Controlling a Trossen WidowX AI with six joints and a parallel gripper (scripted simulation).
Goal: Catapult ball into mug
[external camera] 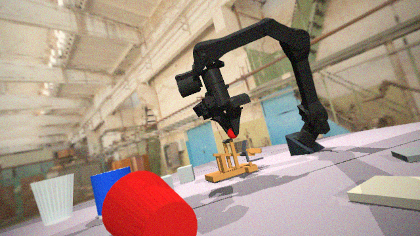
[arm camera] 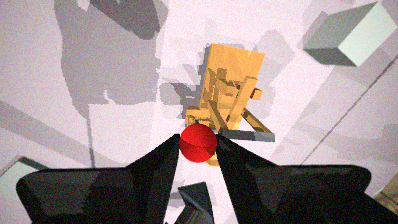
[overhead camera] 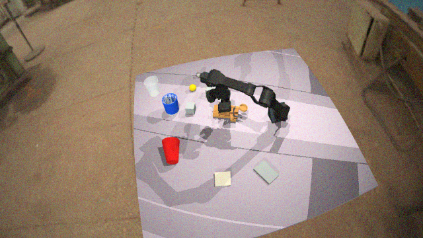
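Now: gripper tip 4 cm past the wooden catapult, 2 cm to the left of it and 6 cm above it. The rest, counted from my gripper tip: yellow ball 11 cm ahead, 31 cm to the right, 9 cm below; then red ball 1 cm above; then blue mug 27 cm ahead, 20 cm to the right, 9 cm below.
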